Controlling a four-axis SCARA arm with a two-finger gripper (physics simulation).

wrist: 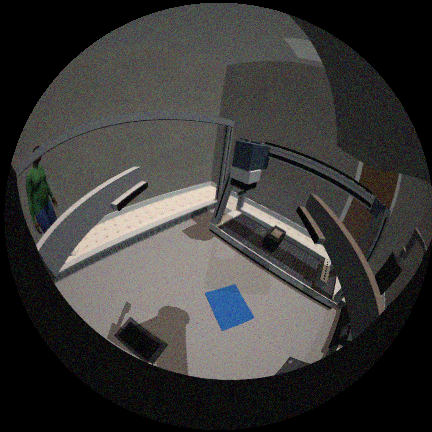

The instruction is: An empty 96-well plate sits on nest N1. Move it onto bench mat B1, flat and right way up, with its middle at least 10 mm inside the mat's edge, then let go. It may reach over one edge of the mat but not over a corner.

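Places are measured from the arm's base along level axes (x ahead, y left, z up), in metres.
Pixels of known places: gripper, fingertip midpoint: (222, 184).
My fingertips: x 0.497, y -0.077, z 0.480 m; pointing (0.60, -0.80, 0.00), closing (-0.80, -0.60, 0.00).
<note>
Ahead of a thing's pixels: the offset from my fingertips to its middle. "pt": to the spot under its first point. Level surfaces: height alone.
My gripper (222, 184) is open in the wrist view, its two long fingers wide apart at left and right, with no plate between them. A flat blue mat @[0.465 m down] (229, 307), which looks like bench mat B1, lies on the pale bench below the middle of the view. No plate shows on its visible surface. A dark rectangular piece with a lighter rim @[0.064 m ahead, 0.235 m left, 0.448 m down] (141, 340) stands at the lower left; I cannot tell whether it is nest N1. The 96-well plate cannot be made out in this view.
A framed machine deck stands behind the mat, with a dark block @[pt 0.021 m ahead, 0.450 m right, 0.348 m down] (274, 238) and a pale strip with holes @[pt 0.292 m back, 0.480 m right, 0.372 m down] (325, 270) on it. A blue-and-white head @[pt 0.202 m ahead, 0.390 m right, 0.055 m down] (249, 162) hangs above its left end. A grey device edge @[pt 0.396 m back, 0.036 m right, 0.468 m down] (292, 366) shows at the bottom right. A person in green (39, 192) stands far left.
</note>
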